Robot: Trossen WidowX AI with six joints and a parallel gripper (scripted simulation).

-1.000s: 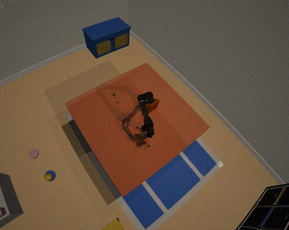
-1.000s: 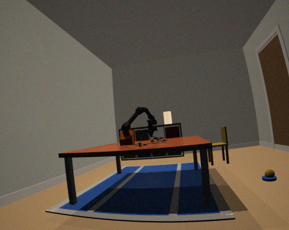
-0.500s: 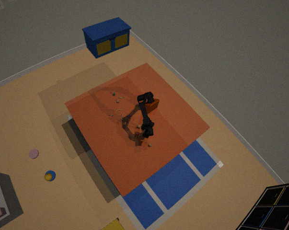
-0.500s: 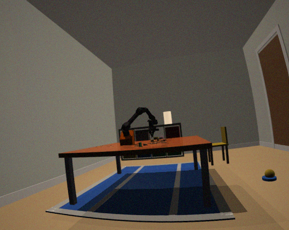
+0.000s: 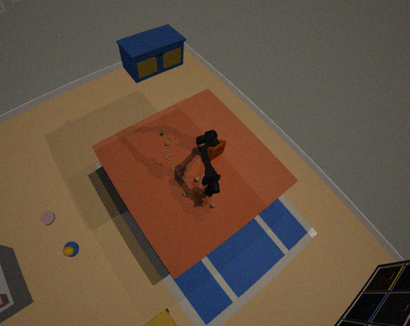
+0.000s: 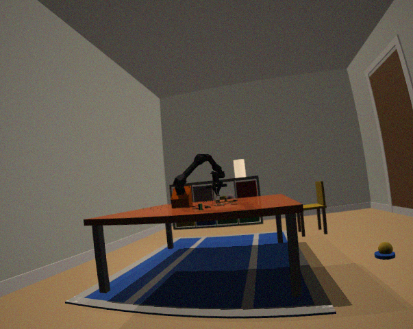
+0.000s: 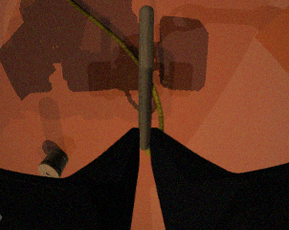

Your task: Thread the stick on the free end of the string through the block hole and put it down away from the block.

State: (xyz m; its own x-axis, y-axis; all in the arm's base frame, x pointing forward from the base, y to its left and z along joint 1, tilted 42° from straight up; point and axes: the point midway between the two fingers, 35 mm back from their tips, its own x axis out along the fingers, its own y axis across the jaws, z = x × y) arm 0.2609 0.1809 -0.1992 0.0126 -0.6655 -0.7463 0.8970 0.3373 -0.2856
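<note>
Now: the wooden block 2 cm ahead of my gripper tip, 14 cm to the right of it and 4 cm below it. Also, from my gripper tip: green object 1 cm behind, 68 cm to the right, 4 cm below; then thin wooden stick 1 cm ahead, 1 cm to the right.
</note>
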